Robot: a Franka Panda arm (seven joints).
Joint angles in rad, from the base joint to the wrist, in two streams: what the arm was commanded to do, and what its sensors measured. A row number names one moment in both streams.
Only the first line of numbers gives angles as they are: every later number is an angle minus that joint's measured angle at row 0.
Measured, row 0: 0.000, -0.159, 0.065, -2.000, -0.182, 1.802, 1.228
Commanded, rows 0 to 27: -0.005, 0.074, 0.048, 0.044, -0.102, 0.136, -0.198; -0.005, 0.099, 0.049, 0.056, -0.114, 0.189, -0.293; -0.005, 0.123, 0.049, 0.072, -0.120, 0.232, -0.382; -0.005, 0.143, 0.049, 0.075, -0.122, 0.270, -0.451; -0.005, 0.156, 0.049, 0.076, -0.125, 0.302, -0.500; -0.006, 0.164, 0.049, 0.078, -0.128, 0.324, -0.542; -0.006, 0.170, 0.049, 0.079, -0.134, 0.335, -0.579; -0.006, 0.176, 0.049, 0.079, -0.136, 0.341, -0.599; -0.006, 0.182, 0.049, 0.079, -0.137, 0.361, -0.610; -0.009, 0.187, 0.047, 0.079, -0.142, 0.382, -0.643; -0.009, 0.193, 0.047, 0.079, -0.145, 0.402, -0.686; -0.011, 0.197, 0.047, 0.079, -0.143, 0.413, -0.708; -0.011, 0.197, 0.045, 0.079, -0.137, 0.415, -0.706; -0.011, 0.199, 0.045, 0.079, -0.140, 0.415, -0.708; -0.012, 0.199, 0.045, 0.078, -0.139, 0.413, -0.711; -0.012, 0.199, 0.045, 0.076, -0.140, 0.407, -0.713; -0.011, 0.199, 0.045, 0.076, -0.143, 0.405, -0.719; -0.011, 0.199, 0.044, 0.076, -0.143, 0.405, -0.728; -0.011, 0.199, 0.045, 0.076, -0.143, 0.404, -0.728; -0.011, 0.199, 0.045, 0.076, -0.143, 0.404, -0.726; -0.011, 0.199, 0.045, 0.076, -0.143, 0.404, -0.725; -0.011, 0.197, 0.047, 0.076, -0.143, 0.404, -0.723; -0.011, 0.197, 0.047, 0.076, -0.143, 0.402, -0.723; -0.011, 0.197, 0.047, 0.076, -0.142, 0.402, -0.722; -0.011, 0.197, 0.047, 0.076, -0.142, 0.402, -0.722; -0.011, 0.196, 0.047, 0.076, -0.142, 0.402, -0.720; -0.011, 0.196, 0.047, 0.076, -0.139, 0.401, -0.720; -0.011, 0.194, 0.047, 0.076, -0.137, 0.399, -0.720
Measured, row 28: -0.006, 0.194, 0.043, 0.066, -0.127, 0.399, -0.708
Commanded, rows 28 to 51: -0.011, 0.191, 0.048, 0.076, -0.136, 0.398, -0.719; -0.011, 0.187, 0.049, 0.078, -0.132, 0.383, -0.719; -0.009, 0.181, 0.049, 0.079, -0.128, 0.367, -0.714; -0.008, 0.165, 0.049, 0.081, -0.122, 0.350, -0.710; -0.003, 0.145, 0.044, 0.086, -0.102, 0.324, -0.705; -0.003, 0.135, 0.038, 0.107, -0.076, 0.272, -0.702; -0.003, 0.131, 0.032, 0.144, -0.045, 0.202, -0.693; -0.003, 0.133, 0.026, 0.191, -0.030, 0.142, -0.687; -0.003, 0.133, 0.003, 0.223, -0.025, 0.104, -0.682; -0.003, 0.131, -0.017, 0.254, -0.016, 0.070, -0.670; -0.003, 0.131, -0.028, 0.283, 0.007, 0.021, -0.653; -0.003, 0.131, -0.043, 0.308, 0.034, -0.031, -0.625; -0.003, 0.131, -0.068, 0.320, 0.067, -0.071, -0.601; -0.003, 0.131, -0.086, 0.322, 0.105, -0.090, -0.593; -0.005, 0.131, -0.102, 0.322, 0.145, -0.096, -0.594; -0.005, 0.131, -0.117, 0.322, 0.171, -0.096, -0.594; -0.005, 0.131, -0.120, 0.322, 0.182, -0.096, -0.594; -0.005, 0.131, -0.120, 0.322, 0.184, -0.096, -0.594; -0.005, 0.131, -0.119, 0.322, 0.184, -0.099, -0.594; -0.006, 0.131, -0.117, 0.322, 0.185, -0.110, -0.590; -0.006, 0.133, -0.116, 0.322, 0.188, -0.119, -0.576; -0.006, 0.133, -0.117, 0.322, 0.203, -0.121, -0.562; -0.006, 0.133, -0.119, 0.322, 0.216, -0.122, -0.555; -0.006, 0.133, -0.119, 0.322, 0.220, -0.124, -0.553
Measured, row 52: -0.006, 0.125, -0.121, 0.299, 0.190, -0.092, -0.586
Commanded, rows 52 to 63: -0.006, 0.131, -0.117, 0.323, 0.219, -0.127, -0.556; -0.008, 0.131, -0.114, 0.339, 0.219, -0.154, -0.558; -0.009, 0.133, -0.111, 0.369, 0.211, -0.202, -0.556; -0.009, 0.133, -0.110, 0.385, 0.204, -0.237, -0.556; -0.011, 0.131, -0.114, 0.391, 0.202, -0.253, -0.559; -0.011, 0.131, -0.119, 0.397, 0.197, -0.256, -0.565; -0.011, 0.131, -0.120, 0.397, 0.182, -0.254, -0.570; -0.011, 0.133, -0.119, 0.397, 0.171, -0.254, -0.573; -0.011, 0.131, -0.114, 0.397, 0.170, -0.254, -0.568; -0.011, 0.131, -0.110, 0.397, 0.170, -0.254, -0.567; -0.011, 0.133, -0.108, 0.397, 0.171, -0.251, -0.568; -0.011, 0.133, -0.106, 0.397, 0.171, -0.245, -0.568
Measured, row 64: -0.007, 0.125, -0.121, 0.378, 0.187, -0.230, -0.572
